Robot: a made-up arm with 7 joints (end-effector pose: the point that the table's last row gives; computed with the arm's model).
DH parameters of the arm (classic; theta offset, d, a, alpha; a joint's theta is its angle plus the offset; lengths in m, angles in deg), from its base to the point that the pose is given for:
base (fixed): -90 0.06 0 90
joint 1: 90 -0.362 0.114 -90
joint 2: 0 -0.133 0.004 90
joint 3: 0 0.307 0.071 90
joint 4: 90 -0.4 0.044 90
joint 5: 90 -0.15 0.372 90
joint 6: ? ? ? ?
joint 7: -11.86 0 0.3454 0
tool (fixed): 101.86 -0.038 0 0
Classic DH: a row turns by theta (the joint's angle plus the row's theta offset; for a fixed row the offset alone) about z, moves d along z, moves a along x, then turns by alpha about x.
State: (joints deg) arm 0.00 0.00 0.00 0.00 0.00 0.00 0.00
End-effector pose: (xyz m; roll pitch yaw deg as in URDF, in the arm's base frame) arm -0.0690 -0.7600 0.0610 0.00 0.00 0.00
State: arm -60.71 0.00 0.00 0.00 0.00 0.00 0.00
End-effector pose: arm -0.0690 -0.3727 -0.6024 60.71 0.00 0.00
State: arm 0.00 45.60 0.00 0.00 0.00 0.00 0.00
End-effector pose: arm -0.0203 -0.7600 0.4029 0.00 45.60 0.00
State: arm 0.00 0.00 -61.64 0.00 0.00 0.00 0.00
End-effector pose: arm -0.0690 -0.3279 -0.4293 61.64 0.00 0.00
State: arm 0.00 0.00 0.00 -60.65 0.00 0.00 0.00
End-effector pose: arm -0.1696 -0.7600 0.2649 0.00 60.65 0.00
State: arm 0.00 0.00 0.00 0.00 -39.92 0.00 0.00
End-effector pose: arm -0.7094 -0.4693 0.0610 0.00 0.00 -39.92
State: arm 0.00 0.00 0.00 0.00 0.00 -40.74 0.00
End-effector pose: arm -0.0690 -0.5765 -0.3573 40.74 0.00 0.00
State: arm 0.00 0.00 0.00 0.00 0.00 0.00 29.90
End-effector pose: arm 0.1090 -0.7504 0.0610 0.00 0.00 29.90
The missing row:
joint 6: 0 0.009 0.317 -90
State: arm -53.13 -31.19 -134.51 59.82 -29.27 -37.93 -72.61
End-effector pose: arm -0.1558 -0.1122 0.5743 -111.95 -41.13 43.83
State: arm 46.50 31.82 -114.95 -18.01 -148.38 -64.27 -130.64
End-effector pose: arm 0.4295 0.4688 1.0260 4.66 -8.59 52.84
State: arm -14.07 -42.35 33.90 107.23 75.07 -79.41 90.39
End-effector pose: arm 0.2872 0.6378 0.5396 10.25 67.62 179.89
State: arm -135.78 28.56 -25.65 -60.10 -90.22 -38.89 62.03
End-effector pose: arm -0.4021 -0.6323 -0.9117 138.13 -22.97 58.01
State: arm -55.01 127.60 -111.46 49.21 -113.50 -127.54 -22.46
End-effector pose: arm 0.7552 0.3023 -0.2555 53.11 -46.88 174.22
